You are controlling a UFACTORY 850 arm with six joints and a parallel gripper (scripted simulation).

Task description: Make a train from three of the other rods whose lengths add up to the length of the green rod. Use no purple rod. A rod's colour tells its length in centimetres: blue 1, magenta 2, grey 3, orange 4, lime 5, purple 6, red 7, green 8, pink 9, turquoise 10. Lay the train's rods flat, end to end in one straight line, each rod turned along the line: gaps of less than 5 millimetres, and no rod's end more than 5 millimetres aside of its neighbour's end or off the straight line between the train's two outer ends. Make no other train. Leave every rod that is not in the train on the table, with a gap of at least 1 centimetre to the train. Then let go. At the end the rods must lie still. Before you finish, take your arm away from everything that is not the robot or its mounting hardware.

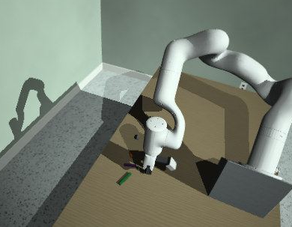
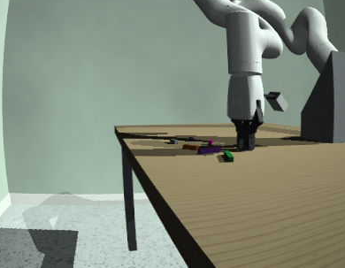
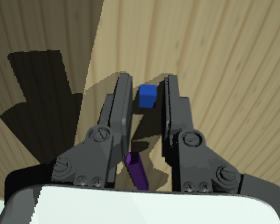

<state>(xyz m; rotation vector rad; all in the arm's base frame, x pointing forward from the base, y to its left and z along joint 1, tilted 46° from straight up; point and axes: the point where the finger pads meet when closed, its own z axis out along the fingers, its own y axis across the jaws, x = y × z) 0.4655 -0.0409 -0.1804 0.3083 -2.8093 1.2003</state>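
Right now the grey rod is 15 cm ahead of my hand, 17 cm to the right of it and 2 cm below it.
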